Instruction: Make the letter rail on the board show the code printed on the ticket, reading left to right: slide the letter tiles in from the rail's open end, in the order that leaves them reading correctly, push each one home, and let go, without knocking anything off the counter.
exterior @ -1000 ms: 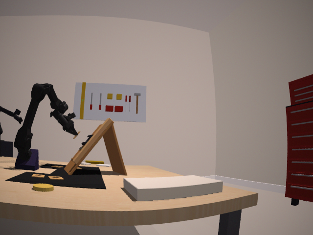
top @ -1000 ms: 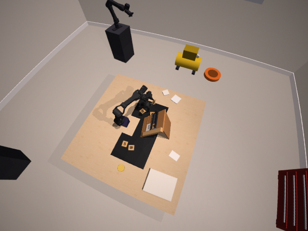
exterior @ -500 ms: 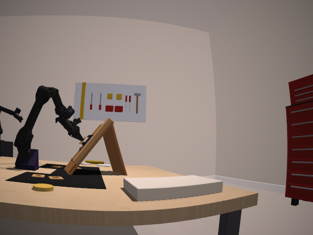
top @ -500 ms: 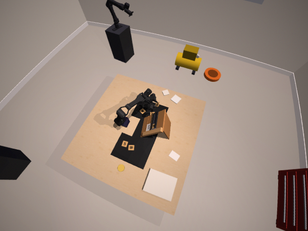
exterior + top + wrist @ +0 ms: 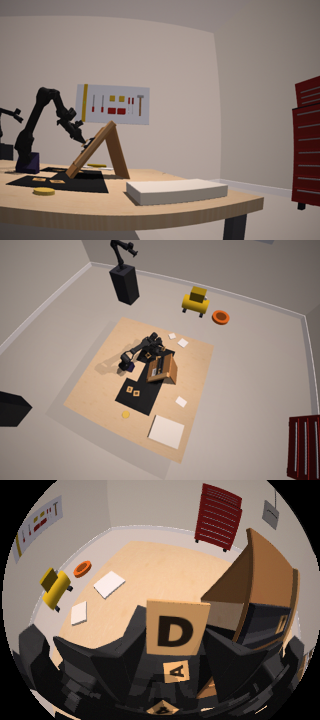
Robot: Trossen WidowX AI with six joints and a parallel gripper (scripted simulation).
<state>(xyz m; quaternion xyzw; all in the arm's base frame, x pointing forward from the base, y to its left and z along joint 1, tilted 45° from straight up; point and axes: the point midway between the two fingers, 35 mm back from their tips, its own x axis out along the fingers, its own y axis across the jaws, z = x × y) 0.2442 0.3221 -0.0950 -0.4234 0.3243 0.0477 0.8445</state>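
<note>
The white ticket lies 240 mm to the right of my gripper tip, 80 mm below it and 30 mm ahead of it. Round my gripper tip: black mat: 280 mm to the right, 180 mm below, 80 mm behind; white slab: 670 mm to the right, 400 mm ahead, 160 mm below.
</note>
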